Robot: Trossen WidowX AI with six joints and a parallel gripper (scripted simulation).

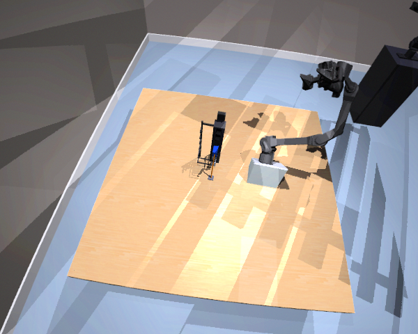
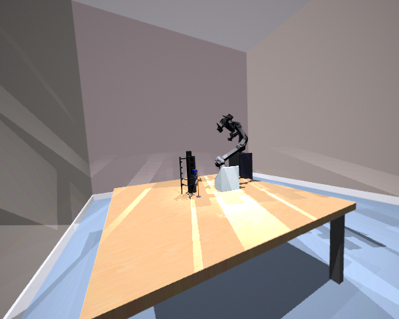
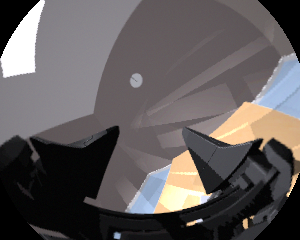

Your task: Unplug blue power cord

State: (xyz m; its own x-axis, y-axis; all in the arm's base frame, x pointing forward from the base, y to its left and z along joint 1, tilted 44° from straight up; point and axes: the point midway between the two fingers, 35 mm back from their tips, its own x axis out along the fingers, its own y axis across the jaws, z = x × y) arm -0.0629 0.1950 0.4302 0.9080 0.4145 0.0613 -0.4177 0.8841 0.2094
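Right now my gripper tip is 330 mm short of the blue plug, 120 mm to the right of it and 420 mm above it.
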